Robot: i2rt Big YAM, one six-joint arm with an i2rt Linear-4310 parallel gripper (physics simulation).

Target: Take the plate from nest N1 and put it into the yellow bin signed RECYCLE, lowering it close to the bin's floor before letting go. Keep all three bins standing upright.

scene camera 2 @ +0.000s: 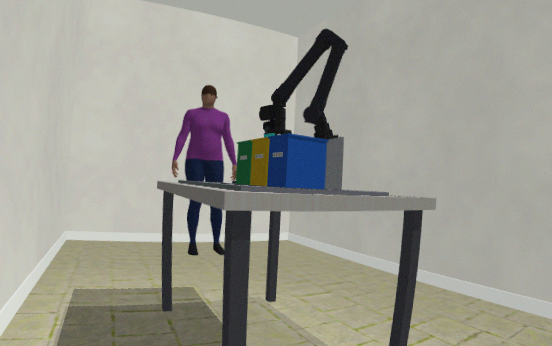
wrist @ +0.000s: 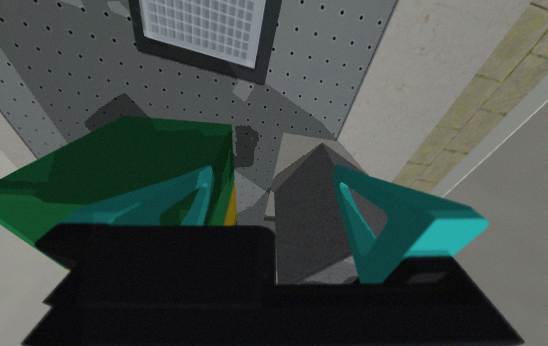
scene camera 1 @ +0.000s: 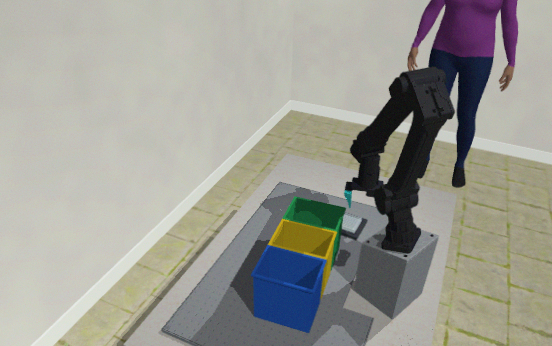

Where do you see a blue bin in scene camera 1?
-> At 287,285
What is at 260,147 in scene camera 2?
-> A yellow bin.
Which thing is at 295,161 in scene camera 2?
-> A blue bin.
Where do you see a yellow bin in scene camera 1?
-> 306,239
